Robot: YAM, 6 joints.
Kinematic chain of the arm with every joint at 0, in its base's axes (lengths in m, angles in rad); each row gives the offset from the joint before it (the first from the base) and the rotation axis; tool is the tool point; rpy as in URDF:
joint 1: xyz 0 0 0.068 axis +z
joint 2: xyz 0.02 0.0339 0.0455 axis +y
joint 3: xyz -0.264 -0.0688 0 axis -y
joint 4: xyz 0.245 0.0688 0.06 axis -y
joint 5: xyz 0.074 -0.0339 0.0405 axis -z
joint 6: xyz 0.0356 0 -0.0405 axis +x
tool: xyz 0 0 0 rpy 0 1.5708 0
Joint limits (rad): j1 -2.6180..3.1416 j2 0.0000..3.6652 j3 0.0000..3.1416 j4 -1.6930..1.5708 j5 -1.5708..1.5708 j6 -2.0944..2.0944
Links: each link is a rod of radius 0.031 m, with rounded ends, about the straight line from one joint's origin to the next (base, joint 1, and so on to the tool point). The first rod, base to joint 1, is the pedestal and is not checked.
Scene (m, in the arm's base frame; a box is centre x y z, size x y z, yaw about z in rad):
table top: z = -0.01
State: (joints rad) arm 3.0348 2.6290 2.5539 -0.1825 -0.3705 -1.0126
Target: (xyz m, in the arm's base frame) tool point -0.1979 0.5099 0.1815
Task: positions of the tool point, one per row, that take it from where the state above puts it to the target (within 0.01 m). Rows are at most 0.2 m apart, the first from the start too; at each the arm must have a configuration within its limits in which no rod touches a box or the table.
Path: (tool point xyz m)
1: -0.5548 0.2116 0.2373
2: -0.4653 0.3488 0.2179
3: -0.3419 0.4508 0.1991
4: -0.1979 0.5099 0.1815

